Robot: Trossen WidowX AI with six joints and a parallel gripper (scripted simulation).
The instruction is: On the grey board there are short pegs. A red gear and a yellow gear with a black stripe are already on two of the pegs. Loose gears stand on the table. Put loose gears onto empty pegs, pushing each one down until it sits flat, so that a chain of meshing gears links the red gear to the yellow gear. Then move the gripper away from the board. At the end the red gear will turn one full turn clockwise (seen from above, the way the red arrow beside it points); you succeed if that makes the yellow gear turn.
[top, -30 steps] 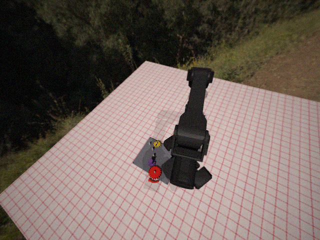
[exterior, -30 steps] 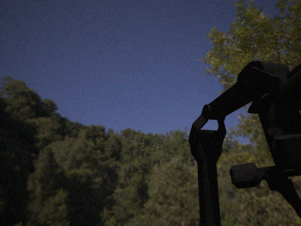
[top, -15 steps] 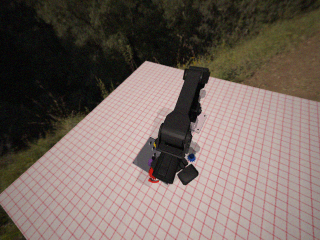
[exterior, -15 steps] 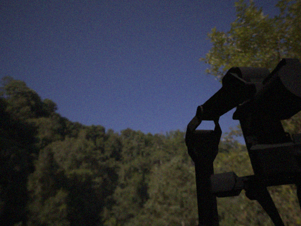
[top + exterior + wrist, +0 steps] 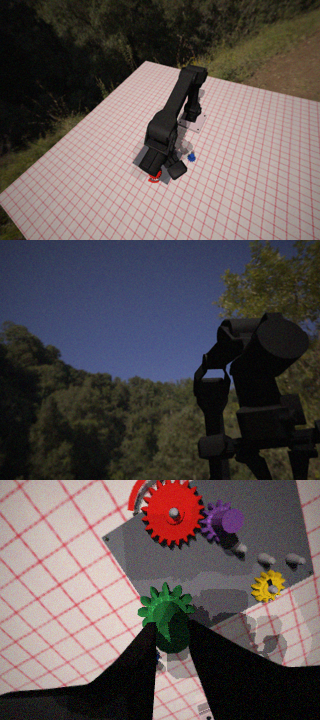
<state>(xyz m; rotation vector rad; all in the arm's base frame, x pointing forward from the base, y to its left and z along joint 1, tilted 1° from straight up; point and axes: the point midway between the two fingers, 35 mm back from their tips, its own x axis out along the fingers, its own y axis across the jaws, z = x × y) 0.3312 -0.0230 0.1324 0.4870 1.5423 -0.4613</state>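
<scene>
Now: the purple gear 1 cm ahead of my gripper tip, 9 cm to the right of it and 10 cm below it. Round my gripper tip: green gear (1 cm below); blue gear (9 cm behind, 9 cm to the left, 10 cm below); red gear (5 cm ahead, 5 cm to the right, 10 cm below).
</scene>
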